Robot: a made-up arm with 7 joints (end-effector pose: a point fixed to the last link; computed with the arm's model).
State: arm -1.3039 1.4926 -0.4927 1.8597 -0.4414 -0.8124 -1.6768
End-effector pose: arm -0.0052 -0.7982 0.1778 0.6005 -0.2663 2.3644
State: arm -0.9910 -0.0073 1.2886 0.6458 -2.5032 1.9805 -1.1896
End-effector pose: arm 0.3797 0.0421 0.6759 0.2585 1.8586 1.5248
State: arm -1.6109 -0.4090 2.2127 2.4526 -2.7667 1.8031 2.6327
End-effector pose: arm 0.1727 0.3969 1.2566 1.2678 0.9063 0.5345
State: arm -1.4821 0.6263 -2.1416 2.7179 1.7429 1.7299 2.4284
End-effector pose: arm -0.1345 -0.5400 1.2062 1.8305 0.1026 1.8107
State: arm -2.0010 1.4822 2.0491 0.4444 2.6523 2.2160 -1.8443
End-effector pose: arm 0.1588 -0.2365 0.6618 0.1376 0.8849 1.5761
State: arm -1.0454 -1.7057 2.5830 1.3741 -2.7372 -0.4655 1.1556
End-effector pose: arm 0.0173 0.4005 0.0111 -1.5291 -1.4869 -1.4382
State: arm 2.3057 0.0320 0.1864 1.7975 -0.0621 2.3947 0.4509
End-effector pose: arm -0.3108 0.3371 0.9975 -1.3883 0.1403 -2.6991
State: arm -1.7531 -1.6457 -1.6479 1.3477 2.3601 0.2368 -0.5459
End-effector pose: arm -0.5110 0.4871 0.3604 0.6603 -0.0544 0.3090
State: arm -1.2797 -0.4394 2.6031 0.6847 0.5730 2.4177 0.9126
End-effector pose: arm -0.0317 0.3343 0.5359 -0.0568 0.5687 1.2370
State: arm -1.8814 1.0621 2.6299 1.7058 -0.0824 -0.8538 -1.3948
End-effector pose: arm -0.0006 -0.4814 1.0909 1.8818 1.2392 -0.6390
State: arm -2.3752 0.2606 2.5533 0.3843 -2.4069 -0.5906 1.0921
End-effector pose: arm 0.1271 0.0747 0.5555 -1.6580 1.4915 -1.7915
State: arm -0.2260 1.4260 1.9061 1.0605 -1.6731 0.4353 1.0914
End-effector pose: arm 0.3380 0.3716 0.6255 -1.7797 2.3548 -0.5136
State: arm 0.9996 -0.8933 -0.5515 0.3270 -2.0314 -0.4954 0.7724
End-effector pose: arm 0.1519 0.0433 0.6556 -0.9399 1.4181 -1.3337
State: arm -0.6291 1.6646 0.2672 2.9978 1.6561 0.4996 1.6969
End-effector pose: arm 0.7153 -0.6067 0.3502 -0.1526 -0.5853 -2.7185
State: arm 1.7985 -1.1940 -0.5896 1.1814 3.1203 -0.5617 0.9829
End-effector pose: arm 0.3316 -0.0285 0.9087 -0.0866 0.5997 -1.1582
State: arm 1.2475 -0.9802 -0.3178 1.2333 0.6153 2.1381 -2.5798
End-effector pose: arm 0.1034 -0.0260 1.0099 -1.0167 -0.2731 -0.3428
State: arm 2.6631 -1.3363 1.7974 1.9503 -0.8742 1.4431 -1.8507
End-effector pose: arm 0.3572 -0.6723 0.5841 1.4993 0.2616 0.1486
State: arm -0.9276 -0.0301 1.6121 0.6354 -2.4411 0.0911 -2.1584
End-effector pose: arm 0.1932 0.2102 0.5356 -0.1802 -2.0853 -0.0556
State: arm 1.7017 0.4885 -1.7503 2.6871 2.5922 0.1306 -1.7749
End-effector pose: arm 0.2090 0.4081 1.2970 0.2069 1.7521 -0.3473
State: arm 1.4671 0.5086 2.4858 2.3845 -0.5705 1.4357 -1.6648
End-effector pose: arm -0.2176 0.2585 1.3040 -0.5942 -0.2195 0.7008
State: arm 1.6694 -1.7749 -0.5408 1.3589 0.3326 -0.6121 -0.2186
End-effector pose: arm 0.3913 -0.5190 0.7480 0.5182 2.0703 1.5285
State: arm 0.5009 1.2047 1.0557 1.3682 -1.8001 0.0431 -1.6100
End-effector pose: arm 0.1998 0.6439 0.4131 -0.3764 -0.3847 -0.5952
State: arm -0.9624 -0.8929 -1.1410 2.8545 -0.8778 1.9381 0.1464
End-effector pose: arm -0.5617 0.4526 0.9783 -2.5246 -0.3635 -0.8983
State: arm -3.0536 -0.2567 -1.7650 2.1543 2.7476 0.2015 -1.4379
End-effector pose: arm 0.2162 0.5175 1.1452 1.4913 -2.3864 -1.2758
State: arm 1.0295 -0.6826 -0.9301 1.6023 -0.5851 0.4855 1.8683
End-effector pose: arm 0.3355 -0.2748 1.0869 -0.6561 -2.5055 -1.1696
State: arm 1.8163 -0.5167 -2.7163 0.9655 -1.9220 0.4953 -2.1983
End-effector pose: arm 0.3486 -0.3692 0.4355 -2.1327 -0.9185 -1.5165
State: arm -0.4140 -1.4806 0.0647 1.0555 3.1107 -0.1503 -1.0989
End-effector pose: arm -0.1894 0.0665 0.9250 0.4046 2.2155 1.1431
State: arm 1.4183 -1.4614 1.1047 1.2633 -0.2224 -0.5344 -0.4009
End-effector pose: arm -0.4878 -0.3553 0.7646 0.0825 0.4184 0.4989
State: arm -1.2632 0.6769 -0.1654 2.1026 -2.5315 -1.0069 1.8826
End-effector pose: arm 0.0945 -0.7138 0.7084 -0.3804 -1.8274 1.2755
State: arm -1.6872 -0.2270 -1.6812 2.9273 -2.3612 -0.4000 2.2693
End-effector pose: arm -0.1977 0.2275 1.3310 -1.6358 1.2053 1.2481
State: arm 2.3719 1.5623 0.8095 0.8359 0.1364 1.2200 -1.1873
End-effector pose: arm -0.3181 -0.0290 0.1320 1.3648 2.4804 0.2636
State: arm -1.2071 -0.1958 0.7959 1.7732 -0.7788 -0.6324 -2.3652
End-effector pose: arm 0.2978 0.0166 1.1891 0.5758 -1.9657 -2.1848
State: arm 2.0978 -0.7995 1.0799 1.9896 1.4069 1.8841 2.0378
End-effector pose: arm -0.0921 -0.5000 1.0569 1.8289 -0.1553 2.2658
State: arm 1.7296 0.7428 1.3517 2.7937 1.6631 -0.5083 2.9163
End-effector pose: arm -0.1543 0.7496 1.0142 -0.9298 1.3289 -0.4133
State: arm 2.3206 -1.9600 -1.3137 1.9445 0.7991 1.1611 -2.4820
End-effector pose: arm 0.8306 -0.1370 0.3192 0.1918 1.8051 -0.0701
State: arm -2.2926 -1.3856 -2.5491 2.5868 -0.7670 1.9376 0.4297
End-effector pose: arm 0.4359 0.7128 0.3838 0.7369 -0.7457 1.8710
